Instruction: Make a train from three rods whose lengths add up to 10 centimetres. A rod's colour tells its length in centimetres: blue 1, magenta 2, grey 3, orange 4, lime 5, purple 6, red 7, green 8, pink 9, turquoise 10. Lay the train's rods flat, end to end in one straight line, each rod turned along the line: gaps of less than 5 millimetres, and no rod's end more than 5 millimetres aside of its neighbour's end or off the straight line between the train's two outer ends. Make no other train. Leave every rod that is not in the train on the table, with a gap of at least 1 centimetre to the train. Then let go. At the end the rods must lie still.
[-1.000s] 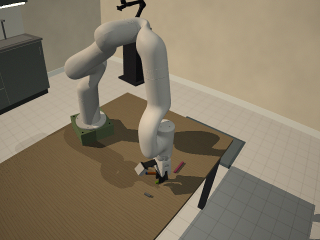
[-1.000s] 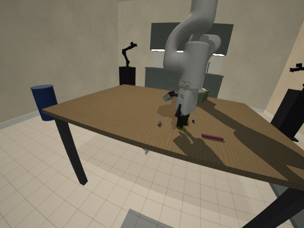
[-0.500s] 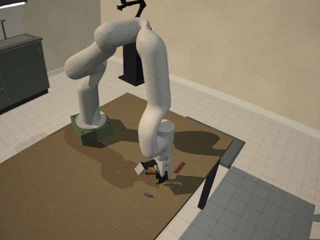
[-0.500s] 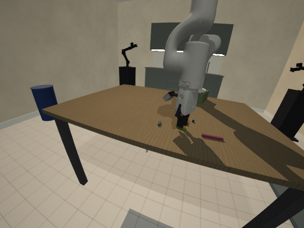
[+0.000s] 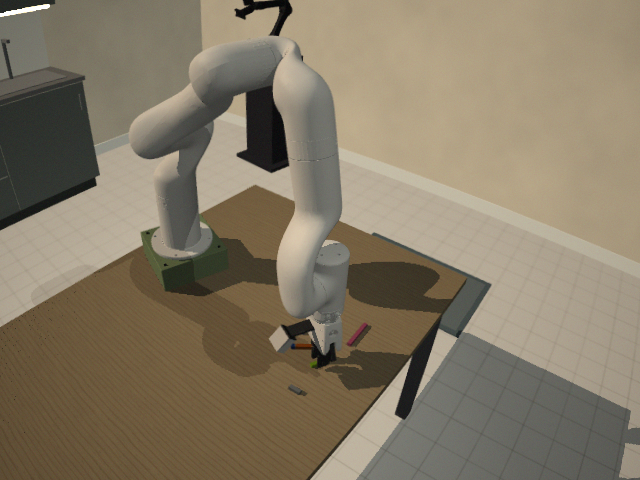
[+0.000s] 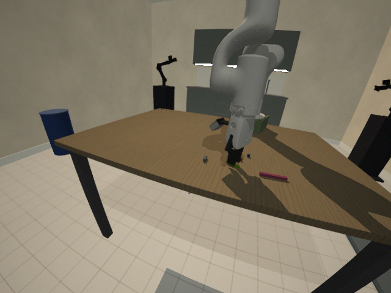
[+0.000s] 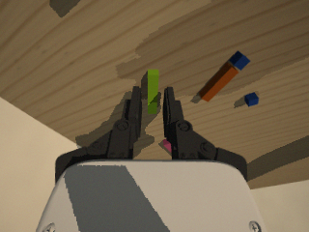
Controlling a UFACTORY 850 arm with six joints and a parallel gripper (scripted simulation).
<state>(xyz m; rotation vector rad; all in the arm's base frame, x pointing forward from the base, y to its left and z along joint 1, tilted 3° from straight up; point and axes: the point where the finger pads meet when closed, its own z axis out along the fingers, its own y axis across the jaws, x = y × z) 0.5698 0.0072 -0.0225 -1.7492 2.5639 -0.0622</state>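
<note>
Now: the lime rod 30 mm below my hand. Round my hand: pink rod 140 mm to the left, 30 mm below, 10 mm ahead; then grey rod 100 mm to the right, 30 mm below, 20 mm ahead; then orange rod 60 mm behind, 30 mm below, 10 mm to the left.
</note>
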